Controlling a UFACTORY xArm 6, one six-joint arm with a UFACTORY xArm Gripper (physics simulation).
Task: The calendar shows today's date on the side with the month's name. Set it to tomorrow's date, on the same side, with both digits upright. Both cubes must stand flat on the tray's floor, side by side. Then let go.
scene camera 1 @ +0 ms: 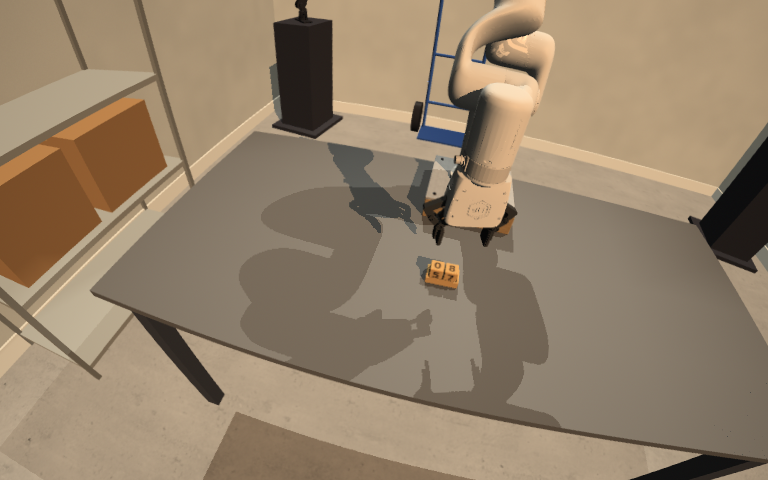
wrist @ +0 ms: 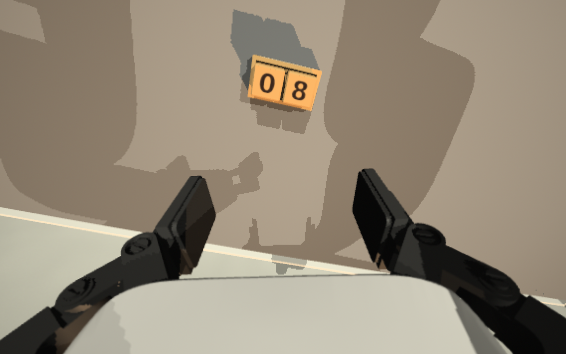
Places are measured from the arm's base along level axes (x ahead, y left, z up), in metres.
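Pixels of known places: gripper, fingertip midpoint: (scene camera 1: 460, 240) (wrist: 282, 193).
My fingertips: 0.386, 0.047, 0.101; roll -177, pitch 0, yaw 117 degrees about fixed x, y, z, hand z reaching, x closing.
Observation:
Ahead of a thing's pixels: the offset from my fingertips to its middle, as dx, dy, dz. Level surfaces: height alone.
The calendar stands on the table. Its left cube @[-0.036, -0.034, -0.139] (scene camera 1: 437, 270) (wrist: 267, 83) has 0 on top and its right cube @[-0.042, -0.001, -0.139] (scene camera 1: 451, 272) (wrist: 299, 91) has 8 on top. In the scene view the sides facing the camera seem to read 5 and 7, both upright. The cubes sit side by side in the orange tray (scene camera 1: 441, 284) (wrist: 287, 65). No month's name is readable in either view. My gripper (scene camera 1: 461, 241) (wrist: 282, 193) is open and empty. It hangs above the table, on the robot base's side of the calendar in the scene view.
The grey table @[dz -0.164] (scene camera 1: 611, 316) carries the robot's base (scene camera 1: 438, 175), partly hidden behind the gripper. Large arm shadows fall around the calendar. A shelf with brown boxes (scene camera 1: 116, 152) stands left of the table. A black pedestal (scene camera 1: 304, 73) and a blue hand truck (scene camera 1: 438, 135) stand behind it.

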